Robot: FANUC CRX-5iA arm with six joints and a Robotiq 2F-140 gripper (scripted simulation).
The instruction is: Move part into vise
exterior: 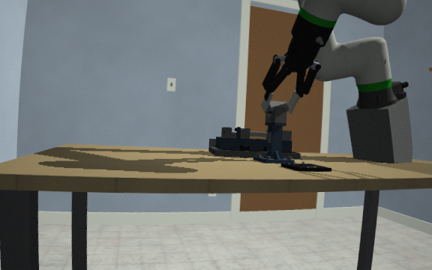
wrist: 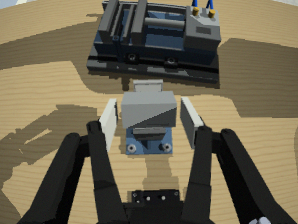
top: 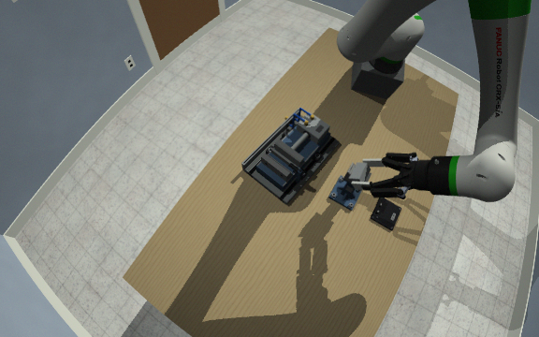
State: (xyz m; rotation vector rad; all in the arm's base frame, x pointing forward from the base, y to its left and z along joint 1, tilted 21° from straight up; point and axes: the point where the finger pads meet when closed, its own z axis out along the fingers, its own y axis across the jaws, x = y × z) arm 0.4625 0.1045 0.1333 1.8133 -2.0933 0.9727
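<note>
Now: hand 2 cm above the part and 1 cm to the left of it. Also, from my hand: V-block post 12 cm below, 2 cm to the right; then work stop rod 20 cm to the right, 8 cm below, 6 cm ahead; then infeed plate 17 cm below, 14 cm to the left, 1 cm behind.
</note>
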